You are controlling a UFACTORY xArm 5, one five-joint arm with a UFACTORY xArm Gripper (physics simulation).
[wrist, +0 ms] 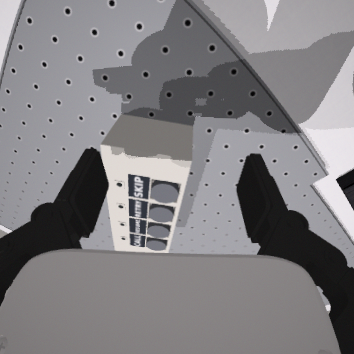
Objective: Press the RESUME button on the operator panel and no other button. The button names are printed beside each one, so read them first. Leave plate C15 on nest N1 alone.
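Frame: origin at the arm's base, x ahead, y right, z down, level; metres.
Seen in the pictures: gripper, between the fingertips: [172,168].
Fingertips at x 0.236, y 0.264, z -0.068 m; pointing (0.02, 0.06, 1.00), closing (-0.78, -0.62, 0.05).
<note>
Offsets run from my fingertips to a thing's middle. Level surfaces: height alone.
The operator panel @(dx +0.080, dy -0.048, dz +0.049 m) [115,170] is a pale box in the wrist view, left of centre, with a column of round grey buttons. Beside them are dark labels: SKIP by the largest button @(dx +0.035, dy -0.030, dz +0.025 m) [165,191], RETRY by the one below [161,213], then small letters that look like RESUME by the third button @(dx +0.078, dy -0.072, dz +0.025 m) [158,230], and CALL by the lowest button @(dx +0.100, dy -0.092, dz +0.025 m) [157,244]. My gripper [172,168] is open and empty; its fingers stand on either side of the panel, the left one close to the panel's left edge in the picture. Plate C15 and nest N1 cannot be made out.
The panel stands on a grey perforated board @(dz +0.077 m) [55,70]. The arm's shadow falls across the board behind the panel. A white surface with a dark object [347,186] shows at the right edge. The grey gripper body fills the bottom of the view.
</note>
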